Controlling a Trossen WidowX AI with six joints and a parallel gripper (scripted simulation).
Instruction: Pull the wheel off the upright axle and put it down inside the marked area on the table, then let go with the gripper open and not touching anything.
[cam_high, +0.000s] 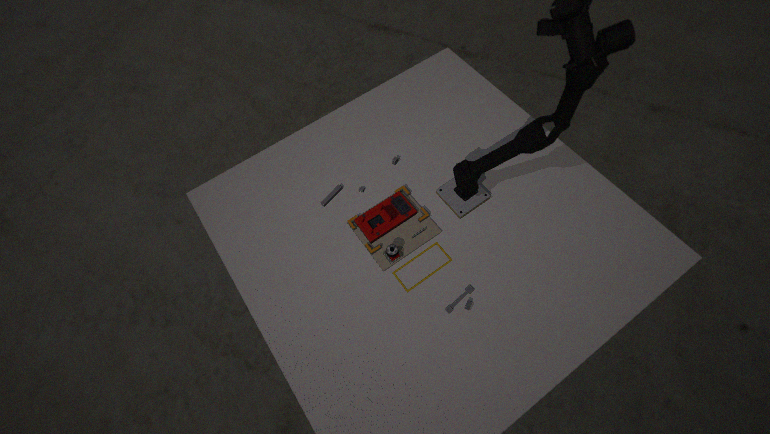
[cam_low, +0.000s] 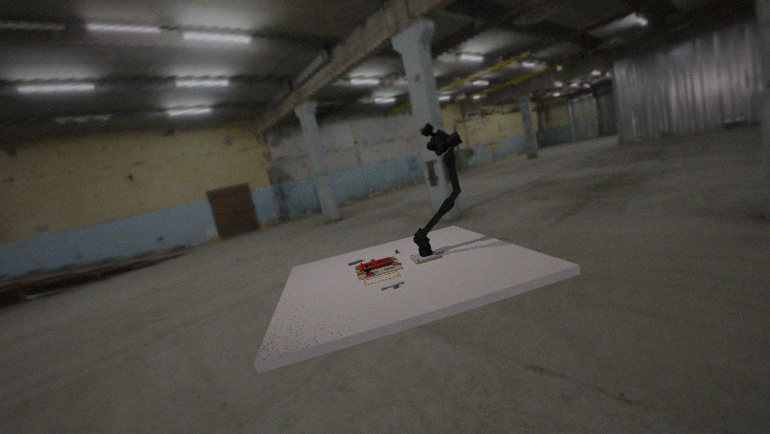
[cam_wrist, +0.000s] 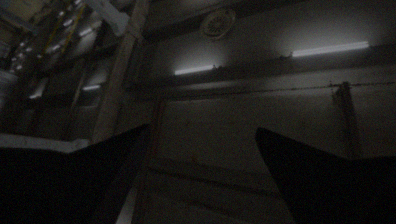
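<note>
Right now my gripper tip is 550 mm short of the wheel, 50 mm to the right of it and 690 mm above it. The rest, counted from my gripper tip: beige base plate: 490 mm ahead, 40 mm to the right, 720 mm below.
</note>
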